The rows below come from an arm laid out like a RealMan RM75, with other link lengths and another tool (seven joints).
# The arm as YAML. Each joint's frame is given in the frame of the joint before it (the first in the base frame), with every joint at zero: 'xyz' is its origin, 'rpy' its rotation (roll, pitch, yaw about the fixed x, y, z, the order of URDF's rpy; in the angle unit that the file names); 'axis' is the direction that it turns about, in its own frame. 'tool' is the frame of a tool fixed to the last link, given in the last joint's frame.
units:
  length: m
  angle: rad
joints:
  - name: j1
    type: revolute
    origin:
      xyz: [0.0, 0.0, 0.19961]
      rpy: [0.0, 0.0, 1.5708]
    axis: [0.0, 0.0, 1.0]
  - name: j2
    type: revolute
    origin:
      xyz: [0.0, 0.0, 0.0]
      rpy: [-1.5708, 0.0, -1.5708]
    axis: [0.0, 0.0, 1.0]
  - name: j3
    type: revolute
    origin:
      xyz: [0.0, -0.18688, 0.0]
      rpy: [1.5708, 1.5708, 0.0]
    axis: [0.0, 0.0, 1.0]
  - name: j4
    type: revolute
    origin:
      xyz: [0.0, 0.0, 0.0]
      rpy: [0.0, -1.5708, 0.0]
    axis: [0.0, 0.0, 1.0]
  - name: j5
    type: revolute
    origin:
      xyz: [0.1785, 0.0, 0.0]
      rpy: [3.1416, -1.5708, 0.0]
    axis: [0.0, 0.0, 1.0]
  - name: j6
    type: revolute
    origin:
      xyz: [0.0, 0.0, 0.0]
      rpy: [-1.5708, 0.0, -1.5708]
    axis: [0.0, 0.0, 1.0]
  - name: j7
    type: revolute
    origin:
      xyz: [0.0, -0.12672, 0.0]
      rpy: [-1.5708, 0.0, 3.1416]
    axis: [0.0, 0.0, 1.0]
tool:
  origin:
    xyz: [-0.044, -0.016, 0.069]
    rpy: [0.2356, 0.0, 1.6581]
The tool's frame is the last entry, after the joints.
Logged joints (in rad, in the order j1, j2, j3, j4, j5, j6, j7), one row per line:
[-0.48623, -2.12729, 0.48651, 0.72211, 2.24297, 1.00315, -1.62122]
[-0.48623, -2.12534, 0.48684, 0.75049, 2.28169, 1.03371, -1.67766]
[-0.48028, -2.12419, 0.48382, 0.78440, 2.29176, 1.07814, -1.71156]
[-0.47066, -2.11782, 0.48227, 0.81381, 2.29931, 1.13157, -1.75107]
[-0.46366, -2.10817, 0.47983, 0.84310, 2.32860, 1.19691, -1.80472]
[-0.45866, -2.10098, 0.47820, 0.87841, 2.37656, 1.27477, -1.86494]
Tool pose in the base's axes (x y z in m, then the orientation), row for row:
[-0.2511, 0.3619, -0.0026, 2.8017, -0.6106, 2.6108]
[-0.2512, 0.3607, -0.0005, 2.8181, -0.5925, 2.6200]
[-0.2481, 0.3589, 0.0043, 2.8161, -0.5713, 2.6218]
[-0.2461, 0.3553, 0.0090, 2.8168, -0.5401, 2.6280]
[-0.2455, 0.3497, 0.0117, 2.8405, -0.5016, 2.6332]
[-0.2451, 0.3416, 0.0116, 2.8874, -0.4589, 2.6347]
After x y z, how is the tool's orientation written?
As angles about the fixed x, y, z axes (roll, pitch, yaw), in radians.
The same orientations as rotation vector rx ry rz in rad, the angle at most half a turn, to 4 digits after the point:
[-0.8076, -2.4416, -0.6375]
[-0.7910, -2.4646, -0.6110]
[-0.7913, -2.4867, -0.6103]
[-0.7855, -2.5204, -0.6033]
[-0.7736, -2.5638, -0.5653]
[-0.7602, -2.6113, -0.4955]

